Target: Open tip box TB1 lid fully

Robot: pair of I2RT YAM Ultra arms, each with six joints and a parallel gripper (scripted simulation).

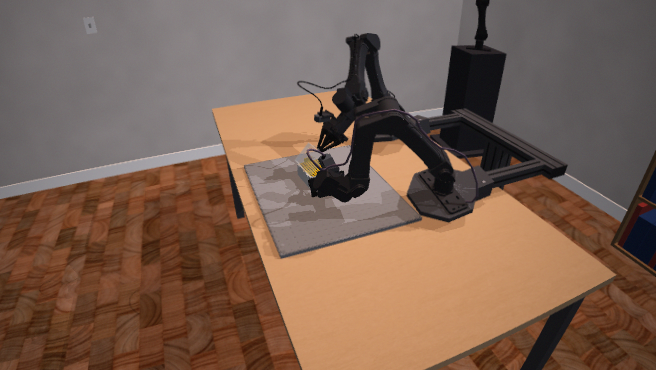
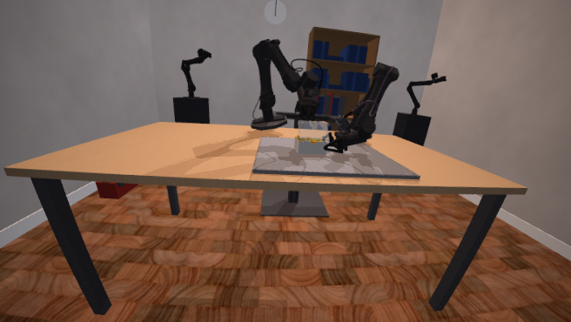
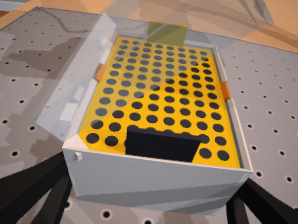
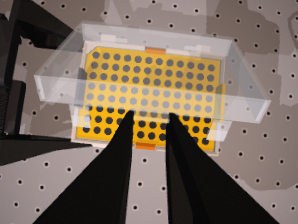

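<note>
Now: left hand 10 mm short of the yellow hole-grid insert, 50 mm to the left of it and 20 mm below it. Round my left hand: tip box: 10 mm ahead, 50 mm to the right, 30 mm above.
</note>
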